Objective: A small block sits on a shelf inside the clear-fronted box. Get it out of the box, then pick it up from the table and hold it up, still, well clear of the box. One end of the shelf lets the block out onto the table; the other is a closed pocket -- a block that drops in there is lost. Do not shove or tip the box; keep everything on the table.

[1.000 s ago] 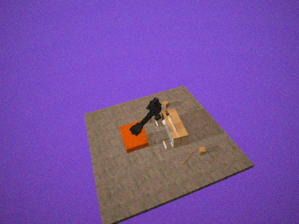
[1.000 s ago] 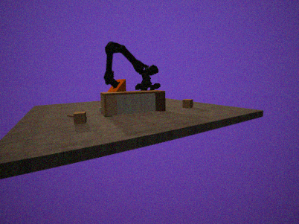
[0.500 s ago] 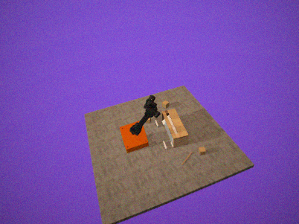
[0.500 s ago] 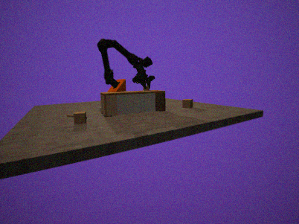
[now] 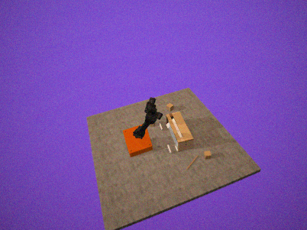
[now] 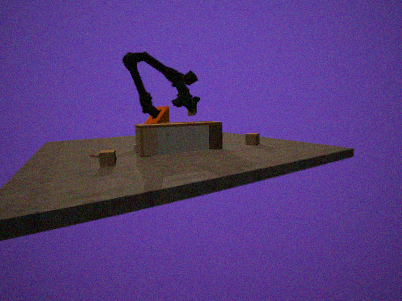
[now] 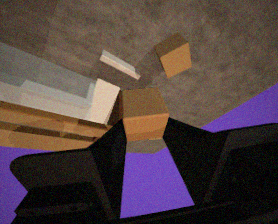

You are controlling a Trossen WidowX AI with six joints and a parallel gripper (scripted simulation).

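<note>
My gripper tip is now 20 mm past the tan block and 10 mm to the left of it. The rest, counted from my gripper tip: tan box 180 mm to the right, 110 mm below, 100 mm ahead; then thin brown stick 520 mm to the right, 170 mm below, 60 mm ahead.
</note>
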